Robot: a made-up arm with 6 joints.
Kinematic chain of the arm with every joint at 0, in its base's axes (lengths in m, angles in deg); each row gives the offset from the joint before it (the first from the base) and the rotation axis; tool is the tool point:
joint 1: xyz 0 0 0.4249 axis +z
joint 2: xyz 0 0 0 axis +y
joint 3: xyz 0 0 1.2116 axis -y
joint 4: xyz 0 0 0 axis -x
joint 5: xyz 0.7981 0 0 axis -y
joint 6: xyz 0 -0.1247 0 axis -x
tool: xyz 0 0 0
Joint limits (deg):
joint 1: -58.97..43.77
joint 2: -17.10..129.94
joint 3: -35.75..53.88
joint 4: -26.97..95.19
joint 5: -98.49..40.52
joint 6: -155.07..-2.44
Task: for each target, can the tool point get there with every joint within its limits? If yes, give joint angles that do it. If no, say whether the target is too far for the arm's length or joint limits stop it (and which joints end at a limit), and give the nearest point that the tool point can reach.
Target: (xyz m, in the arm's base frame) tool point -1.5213 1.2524 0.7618
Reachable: no: joint limits stop it (at a limit: joint 1, joint 2, joint 3, joint 4) | nearest point 0.3097 0.3123 1.4454 | short by 2.169 m
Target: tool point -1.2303 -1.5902 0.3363
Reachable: no: joint limits stop it (at a limit: joint 1, joint 3) | nearest point 0.3909 -0.8895 0.3077 | short by 1.766 m
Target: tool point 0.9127 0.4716 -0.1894
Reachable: yes | joints 30.37 81.80 -28.62 64.08 -34.17 -44.17
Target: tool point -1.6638 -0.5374 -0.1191
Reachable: no: joint limits stop it (at a limit: joint 1, joint 2, joint 3) | nearest point -0.0263 -0.1863 -0.5128 | short by 1.720 m
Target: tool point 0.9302 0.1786 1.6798
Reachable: yes | joints 17.45 6.74 6.05 29.45 18.88 -88.33
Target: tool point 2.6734 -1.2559 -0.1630
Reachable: no: too far | nearest point 1.7442 -0.8194 0.0413 | short by 1.047 m
